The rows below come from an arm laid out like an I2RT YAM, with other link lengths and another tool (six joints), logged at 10 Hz.
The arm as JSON. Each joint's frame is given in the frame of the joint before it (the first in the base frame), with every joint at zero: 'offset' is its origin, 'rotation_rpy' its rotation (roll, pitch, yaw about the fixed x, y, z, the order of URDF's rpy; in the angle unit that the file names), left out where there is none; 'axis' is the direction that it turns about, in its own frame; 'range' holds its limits. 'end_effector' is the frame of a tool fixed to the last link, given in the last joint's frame.
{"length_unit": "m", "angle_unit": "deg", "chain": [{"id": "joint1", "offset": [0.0, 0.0, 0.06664], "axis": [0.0, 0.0, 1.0], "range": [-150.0, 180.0]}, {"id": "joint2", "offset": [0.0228, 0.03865, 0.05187], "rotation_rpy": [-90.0, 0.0, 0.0], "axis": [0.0, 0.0, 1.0], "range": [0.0, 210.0]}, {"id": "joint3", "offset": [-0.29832, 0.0, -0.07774], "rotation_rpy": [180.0, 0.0, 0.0], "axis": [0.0, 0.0, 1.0], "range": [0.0, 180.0]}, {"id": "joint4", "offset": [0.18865, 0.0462, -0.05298], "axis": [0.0, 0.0, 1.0], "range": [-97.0, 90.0]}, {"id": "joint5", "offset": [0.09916, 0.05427, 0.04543], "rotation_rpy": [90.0, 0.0, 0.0], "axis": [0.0, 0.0, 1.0], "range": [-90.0, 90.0]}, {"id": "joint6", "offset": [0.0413, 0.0, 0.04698], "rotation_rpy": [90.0, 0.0, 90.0], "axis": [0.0, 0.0, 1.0], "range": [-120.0, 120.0]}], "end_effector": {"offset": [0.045, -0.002, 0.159], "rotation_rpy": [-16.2, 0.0, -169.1]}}
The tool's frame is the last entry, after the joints.
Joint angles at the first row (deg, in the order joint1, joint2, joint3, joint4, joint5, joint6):
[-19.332 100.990 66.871 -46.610 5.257 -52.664]
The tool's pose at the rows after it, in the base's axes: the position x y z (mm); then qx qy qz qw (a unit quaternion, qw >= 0):
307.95 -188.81 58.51 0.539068 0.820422 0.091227 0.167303
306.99 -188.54 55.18 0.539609 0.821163 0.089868 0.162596
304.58 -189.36 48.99 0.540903 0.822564 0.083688 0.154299
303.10 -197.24 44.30 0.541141 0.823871 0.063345 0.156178
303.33 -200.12 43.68 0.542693 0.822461 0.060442 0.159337
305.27 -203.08 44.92 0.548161 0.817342 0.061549 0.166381
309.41 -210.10 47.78 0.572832 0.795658 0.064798 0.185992
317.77 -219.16 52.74 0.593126 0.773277 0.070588 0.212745
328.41 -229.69 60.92 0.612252 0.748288 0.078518 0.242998
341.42 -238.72 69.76 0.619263 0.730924 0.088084 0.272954
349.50 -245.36 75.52 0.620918 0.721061 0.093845 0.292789
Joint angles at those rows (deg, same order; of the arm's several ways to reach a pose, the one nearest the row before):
[-19.376 101.011 66.872 -46.611 5.388 -52.642]
[-19.376 101.514 66.761 -46.566 5.410 -52.664]
[-19.376 102.521 66.565 -46.478 5.869 -52.664]
[-19.376 103.591 66.063 -45.277 8.185 -52.642]
[-19.595 103.745 65.844 -44.641 8.557 -52.599]
[-19.879 103.722 65.866 -43.965 8.557 -52.009]
[-20.361 103.722 65.889 -42.240 8.579 -48.665]
[-20.928 103.722 65.975 -39.594 8.622 -45.758]
[-21.561 103.723 66.631 -37.014 8.645 -42.828]
[-21.976 103.722 67.047 -33.912 8.601 -41.320]
[-22.371 103.722 67.046 -31.506 8.601 -40.818]

